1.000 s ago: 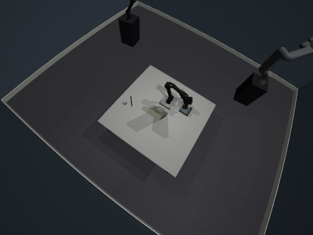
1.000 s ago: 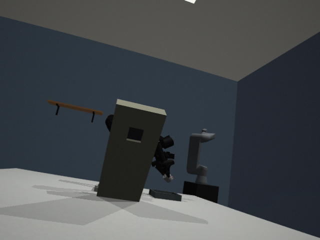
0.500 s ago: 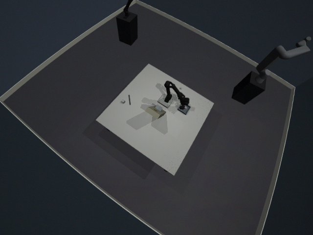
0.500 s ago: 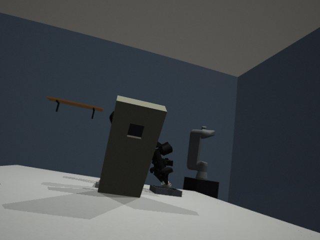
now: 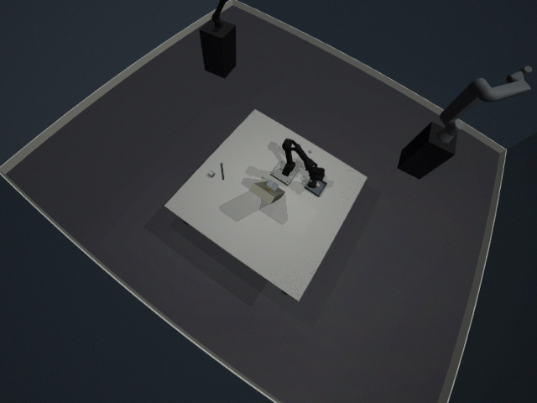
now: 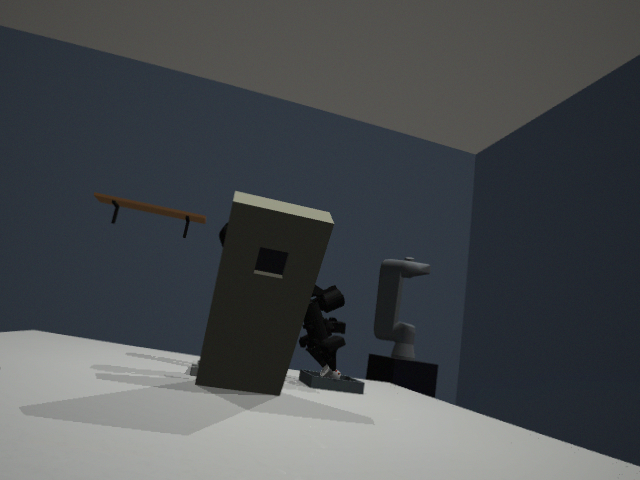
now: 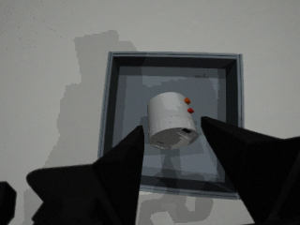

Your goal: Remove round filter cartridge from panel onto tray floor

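Right now my gripper tip is 1 cm above the round filter cartridge. Also, from my gripper tip: square tray (4 cm below, 1 cm to the left); then small white piece (85 cm to the right, 34 cm ahead, 3 cm below).
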